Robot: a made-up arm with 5 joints.
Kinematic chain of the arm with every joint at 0, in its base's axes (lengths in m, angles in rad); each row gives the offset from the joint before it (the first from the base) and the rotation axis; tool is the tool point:
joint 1: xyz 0 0 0.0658 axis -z
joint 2: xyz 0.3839 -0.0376 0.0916 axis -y
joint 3: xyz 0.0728 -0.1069 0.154 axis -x
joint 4: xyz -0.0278 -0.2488 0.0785 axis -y
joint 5: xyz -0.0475 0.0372 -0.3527 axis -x
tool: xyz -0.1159 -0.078 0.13
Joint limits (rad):
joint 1: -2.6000..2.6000
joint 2: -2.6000..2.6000
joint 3: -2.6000..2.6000
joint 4: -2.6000..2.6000
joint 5: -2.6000..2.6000
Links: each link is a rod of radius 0.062 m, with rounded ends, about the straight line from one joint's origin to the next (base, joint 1, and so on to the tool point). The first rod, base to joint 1, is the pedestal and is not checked.
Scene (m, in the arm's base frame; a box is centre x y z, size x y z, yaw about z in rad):
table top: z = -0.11
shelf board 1: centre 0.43 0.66 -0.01 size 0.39 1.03 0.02 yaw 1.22
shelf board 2: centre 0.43 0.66 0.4 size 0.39 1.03 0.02 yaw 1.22
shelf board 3: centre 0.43 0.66 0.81 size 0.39 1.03 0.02 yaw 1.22
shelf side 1: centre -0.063 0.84 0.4 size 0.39 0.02 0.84 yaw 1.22
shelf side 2: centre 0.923 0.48 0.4 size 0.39 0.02 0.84 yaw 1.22
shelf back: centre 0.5 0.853 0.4 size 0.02 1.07 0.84 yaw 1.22
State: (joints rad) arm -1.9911 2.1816 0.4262 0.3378 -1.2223
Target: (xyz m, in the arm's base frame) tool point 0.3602 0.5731 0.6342
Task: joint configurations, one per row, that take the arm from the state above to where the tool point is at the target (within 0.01 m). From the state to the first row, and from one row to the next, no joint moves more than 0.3 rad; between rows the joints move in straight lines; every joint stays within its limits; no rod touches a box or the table.
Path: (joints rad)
1: -2.1390 2.0798 0.6840 0.4430 -1.0296
2: -2.2869 1.9781 0.9419 0.5482 -0.8369
3: -2.4349 1.8763 1.1997 0.6534 -0.6442
4: -2.5828 1.7745 1.4575 0.7586 -0.4515
5: -2.5544 1.7452 1.3215 0.9373 -0.6919
6: -2.5261 1.7160 1.1855 1.1160 -0.9322
7: -2.4978 1.6867 1.0495 1.2947 -1.1725
8: -2.4694 1.6575 0.9134 1.4734 -1.4128
9: -2.4411 1.6282 0.7774 1.6521 -1.6531
10: -2.1532 1.3826 0.6119 1.5185 -1.6936
11: -1.8653 1.1369 0.4463 1.3849 -1.7341

